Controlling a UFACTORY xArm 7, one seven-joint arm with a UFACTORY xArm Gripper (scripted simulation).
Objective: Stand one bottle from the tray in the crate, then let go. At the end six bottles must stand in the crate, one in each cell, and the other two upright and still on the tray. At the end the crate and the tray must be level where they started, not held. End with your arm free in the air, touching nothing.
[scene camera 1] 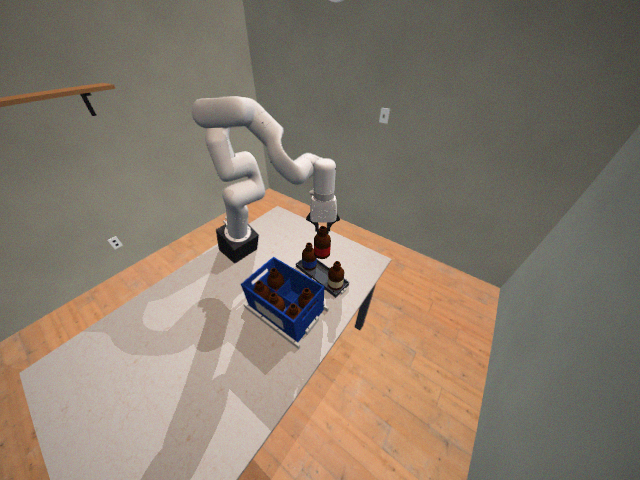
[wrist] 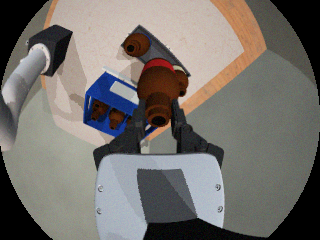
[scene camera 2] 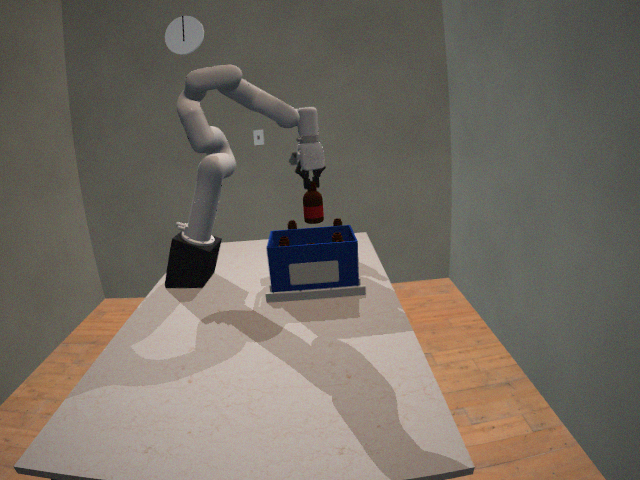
Labels:
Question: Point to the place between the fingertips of my gripper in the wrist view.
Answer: At 158, 106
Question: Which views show my gripper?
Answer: Scene camera 1, the wrist view and scene camera 2: all of them.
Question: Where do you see a blue crate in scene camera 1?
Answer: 295, 282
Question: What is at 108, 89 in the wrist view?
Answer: A blue crate.

